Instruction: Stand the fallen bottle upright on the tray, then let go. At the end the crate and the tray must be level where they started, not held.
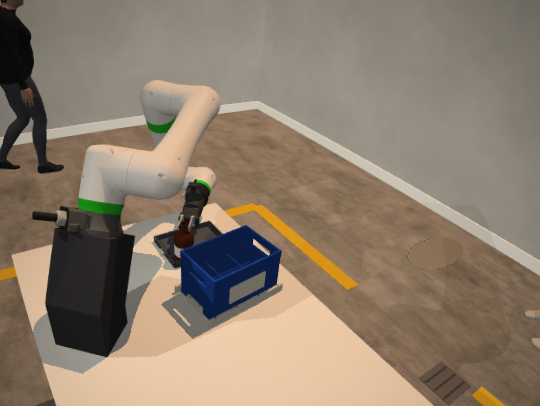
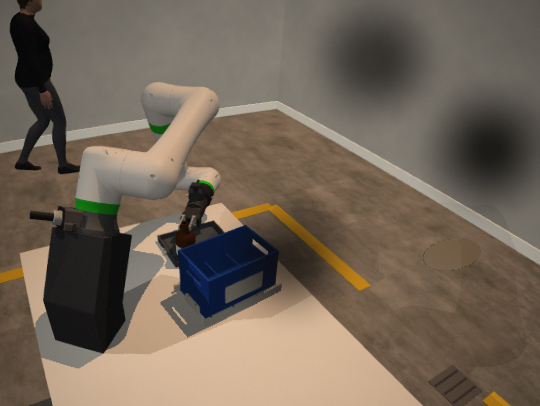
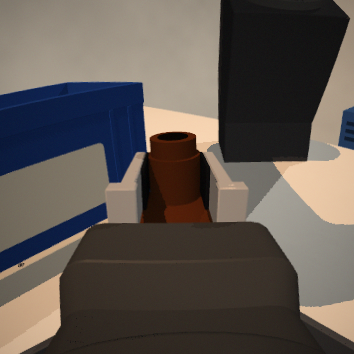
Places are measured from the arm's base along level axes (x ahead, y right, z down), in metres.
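Pixels of known places: gripper, fingertip midpoint: [image 1: 183, 228] [image 2: 184, 228] [image 3: 174, 169]; arm's base, origin of the base link: [image 1: 96, 232] [image 2: 93, 231].
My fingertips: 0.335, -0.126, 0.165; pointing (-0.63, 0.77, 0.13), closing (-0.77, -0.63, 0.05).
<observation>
Ahead of a thing's pixels: the offset from my fingertips to its top centre, as dx, dy, dz. "pt": to the spot under its first point. Level surfaces: height alone.
A brown bottle {+0.004, -0.006, -0.022} [image 1: 184, 238] [image 2: 185, 237] [image 3: 175, 175] stands close to upright over the dark tray {pt +0.187, -0.125, +0.131} [image 1: 211, 228] [image 2: 215, 228], neck up; its lower part is partly hidden behind the crate, so I cannot tell whether its base touches the tray. My gripper [image 1: 187, 220] [image 2: 188, 222] [image 3: 174, 169] is shut on the bottle's neck, one finger on each side. The tray lies flat on the table behind the crate. The blue crate {+0.060, +0.232, -0.037} [image 1: 247, 287] [image 2: 243, 286] [image 3: 50, 145] stands level on the table, close beside the bottle.
The black robot base [image 1: 90, 290] [image 2: 87, 290] [image 3: 270, 85] stands at the left of the table {dz +0.138} [image 1: 260, 365] [image 2: 250, 360]. A grey flat piece {pt +0.179, +0.323, +0.124} [image 1: 272, 292] [image 2: 272, 290] shows along the crate's foot. A person [image 1: 20, 80] [image 2: 35, 85] stands on the floor behind.
</observation>
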